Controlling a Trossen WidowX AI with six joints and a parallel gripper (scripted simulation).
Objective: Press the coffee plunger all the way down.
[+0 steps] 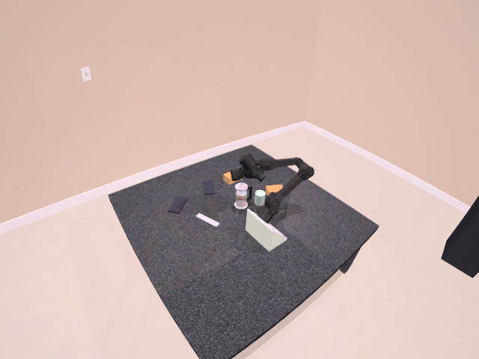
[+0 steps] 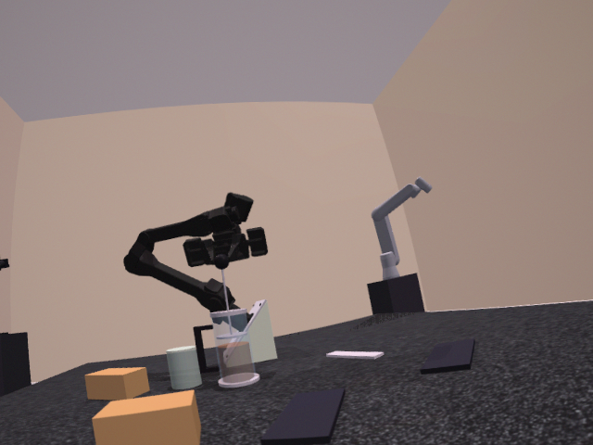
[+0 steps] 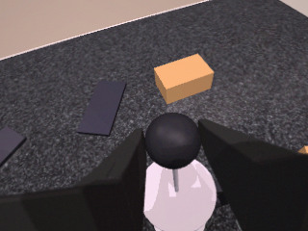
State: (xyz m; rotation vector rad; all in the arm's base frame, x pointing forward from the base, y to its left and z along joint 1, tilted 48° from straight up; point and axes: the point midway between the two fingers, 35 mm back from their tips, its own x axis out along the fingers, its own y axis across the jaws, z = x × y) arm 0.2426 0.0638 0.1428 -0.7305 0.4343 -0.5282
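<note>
Now: gripper tip 12 cm above the coffee press, 2 cm to the left of it and 1 cm past it. From my gripper tip the other things lie so: white strip: 24 cm to the left, 24 cm below, 1 cm ahead.
</note>
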